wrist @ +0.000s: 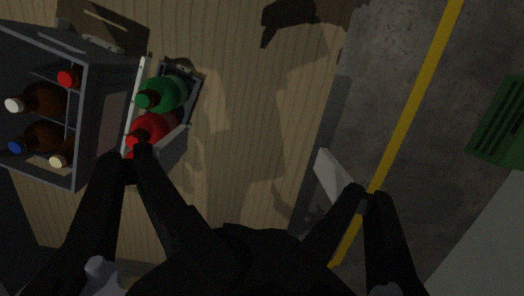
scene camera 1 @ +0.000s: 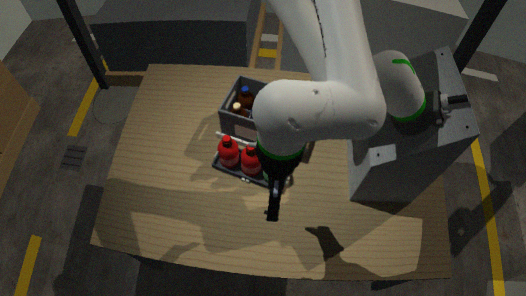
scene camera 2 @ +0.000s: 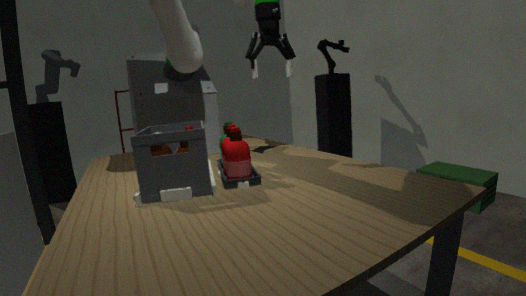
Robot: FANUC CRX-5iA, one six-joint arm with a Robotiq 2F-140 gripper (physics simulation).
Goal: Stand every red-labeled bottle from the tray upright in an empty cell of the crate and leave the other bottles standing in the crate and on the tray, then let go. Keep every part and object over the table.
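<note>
Two red-labeled bottles stand upright in the tray; one red bottle shows large in the other two views. A green bottle stands beside them. The grey crate holds brown bottles with a blue cap, a cream cap, a white cap and a red cap. My gripper is open and empty, high above the table, on the tray's outer side. The arm hides part of the crate in scene camera 1.
A white strip runs between crate and tray. The robot pedestal stands at the table's right in scene camera 1. The wooden table ends at an edge above the floor. A green box is beyond it.
</note>
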